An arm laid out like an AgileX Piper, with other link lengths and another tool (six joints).
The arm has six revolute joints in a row. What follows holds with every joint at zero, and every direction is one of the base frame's.
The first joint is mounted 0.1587 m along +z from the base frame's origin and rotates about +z.
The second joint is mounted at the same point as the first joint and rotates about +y.
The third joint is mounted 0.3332 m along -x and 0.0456 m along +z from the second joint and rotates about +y.
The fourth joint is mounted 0.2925 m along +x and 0.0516 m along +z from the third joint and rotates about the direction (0.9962, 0, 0.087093).
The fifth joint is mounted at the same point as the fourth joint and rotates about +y.
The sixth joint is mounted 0.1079 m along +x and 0.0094 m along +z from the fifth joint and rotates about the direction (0.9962, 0, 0.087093).
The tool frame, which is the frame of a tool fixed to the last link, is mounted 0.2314 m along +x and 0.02 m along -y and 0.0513 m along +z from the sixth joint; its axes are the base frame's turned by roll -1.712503, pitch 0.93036 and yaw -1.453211 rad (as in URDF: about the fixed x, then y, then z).
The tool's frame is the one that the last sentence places.
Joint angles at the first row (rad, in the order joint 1, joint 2, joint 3, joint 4, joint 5, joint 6):
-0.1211, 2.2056, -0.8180, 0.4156, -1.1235, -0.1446
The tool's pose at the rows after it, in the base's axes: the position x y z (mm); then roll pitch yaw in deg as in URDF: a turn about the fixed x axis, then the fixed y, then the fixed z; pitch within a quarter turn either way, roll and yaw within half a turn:
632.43 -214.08 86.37 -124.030 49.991 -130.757
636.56 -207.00 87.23 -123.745 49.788 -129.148
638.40 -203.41 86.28 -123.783 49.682 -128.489
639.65 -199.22 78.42 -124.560 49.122 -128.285
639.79 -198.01 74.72 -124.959 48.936 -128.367
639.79 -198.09 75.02 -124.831 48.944 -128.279
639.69 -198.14 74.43 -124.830 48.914 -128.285
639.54 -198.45 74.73 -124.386 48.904 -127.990
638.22 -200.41 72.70 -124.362 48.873 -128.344
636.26 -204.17 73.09 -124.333 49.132 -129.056
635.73 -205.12 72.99 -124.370 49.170 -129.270
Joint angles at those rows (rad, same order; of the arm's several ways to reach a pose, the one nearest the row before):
-0.1211, 2.2055, -0.8180, 0.3855, -1.1235, -0.1423
-0.1211, 2.2056, -0.8180, 0.3599, -1.1234, -0.1400
-0.1211, 2.2076, -0.8180, 0.3469, -1.1235, -0.1377
-0.1211, 2.2202, -0.8180, 0.3326, -1.1235, -0.1377
-0.1211, 2.2260, -0.8180, 0.3285, -1.1235, -0.1370
-0.1211, 2.2266, -0.8180, 0.3285, -1.1255, -0.1370
-0.1211, 2.2283, -0.8180, 0.3285, -1.1270, -0.1370
-0.1211, 2.2324, -0.8180, 0.3285, -1.1359, -0.1370
-0.1211, 2.2386, -0.8180, 0.3347, -1.1424, -0.1371
-0.1211, 2.2387, -0.8180, 0.3473, -1.1447, -0.1355
-0.1211, 2.2387, -0.8180, 0.3507, -1.1447, -0.1355

